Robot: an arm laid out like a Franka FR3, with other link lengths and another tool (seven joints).
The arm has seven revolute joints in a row. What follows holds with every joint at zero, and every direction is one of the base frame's. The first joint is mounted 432.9 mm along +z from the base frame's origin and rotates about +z. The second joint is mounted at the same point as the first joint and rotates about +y. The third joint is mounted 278.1 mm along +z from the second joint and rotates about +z. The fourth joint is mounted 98.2 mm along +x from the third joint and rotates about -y. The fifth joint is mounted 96.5 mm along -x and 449.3 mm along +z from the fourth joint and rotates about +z. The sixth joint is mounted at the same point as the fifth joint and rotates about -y. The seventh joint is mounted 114.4 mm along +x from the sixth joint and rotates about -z. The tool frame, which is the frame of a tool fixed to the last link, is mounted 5 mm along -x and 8 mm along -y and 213.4 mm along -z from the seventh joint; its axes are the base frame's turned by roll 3.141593, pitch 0.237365 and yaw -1.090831 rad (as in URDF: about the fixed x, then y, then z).
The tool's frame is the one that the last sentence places.
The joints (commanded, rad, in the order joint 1, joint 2, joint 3, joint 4, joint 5, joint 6, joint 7), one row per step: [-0.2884, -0.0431, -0.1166, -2.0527, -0.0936, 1.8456, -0.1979]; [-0.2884, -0.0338, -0.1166, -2.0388, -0.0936, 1.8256, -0.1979]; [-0.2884, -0.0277, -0.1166, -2.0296, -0.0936, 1.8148, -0.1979]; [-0.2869, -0.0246, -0.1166, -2.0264, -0.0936, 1.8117, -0.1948]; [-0.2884, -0.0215, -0.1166, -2.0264, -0.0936, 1.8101, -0.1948]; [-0.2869, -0.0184, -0.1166, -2.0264, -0.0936, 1.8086, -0.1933]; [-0.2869, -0.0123, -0.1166, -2.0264, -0.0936, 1.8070, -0.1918]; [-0.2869, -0.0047, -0.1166, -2.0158, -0.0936, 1.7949, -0.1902]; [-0.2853, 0.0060, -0.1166, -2.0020, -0.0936, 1.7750, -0.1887]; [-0.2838, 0.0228, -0.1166, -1.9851, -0.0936, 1.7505, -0.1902]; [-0.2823, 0.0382, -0.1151, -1.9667, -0.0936, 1.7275, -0.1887]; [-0.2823, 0.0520, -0.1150, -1.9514, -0.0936, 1.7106, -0.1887]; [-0.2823, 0.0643, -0.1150, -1.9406, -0.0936, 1.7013, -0.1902]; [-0.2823, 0.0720, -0.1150, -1.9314, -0.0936, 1.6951, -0.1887]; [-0.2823, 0.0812, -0.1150, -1.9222, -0.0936, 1.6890, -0.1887]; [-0.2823, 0.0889, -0.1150, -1.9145, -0.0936, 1.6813, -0.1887]
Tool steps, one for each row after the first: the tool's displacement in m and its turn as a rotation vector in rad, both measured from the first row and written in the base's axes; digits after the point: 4 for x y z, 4 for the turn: [-0.0006, -0.0002, 0.0002, 0.0043, 0.0148, -0.0017]; [-0.0004, -0.0005, 0.0006, 0.0062, 0.0222, -0.0026]; [0.0001, 0.0002, 0.0001, 0.0064, 0.0251, -0.0044]; [-0.0008, -0.0004, -0.0018, 0.0078, 0.0296, -0.0060]; [-0.0009, 0.0006, -0.0038, 0.0089, 0.0339, -0.0061]; [-0.0015, 0.0008, -0.0076, 0.0109, 0.0413, -0.0077]; [-0.0014, 0.0005, -0.0075, 0.0128, 0.0501, -0.0103]; [-0.0016, 0.0013, -0.0081, 0.0170, 0.0662, -0.0118]; [-0.0024, 0.0021, -0.0110, 0.0240, 0.0896, -0.0109]; [-0.0019, 0.0034, -0.0121, 0.0288, 0.1089, -0.0113]; [-0.0017, 0.0031, -0.0136, 0.0326, 0.1238, -0.0127]; [-0.0012, 0.0027, -0.0161, 0.0354, 0.1344, -0.0120]; [-0.0002, 0.0022, -0.0164, 0.0358, 0.1391, -0.0140]; [0.0008, 0.0017, -0.0177, 0.0369, 0.1451, -0.0145]; [0.0009, 0.0014, -0.0189, 0.0388, 0.1526, -0.0152]
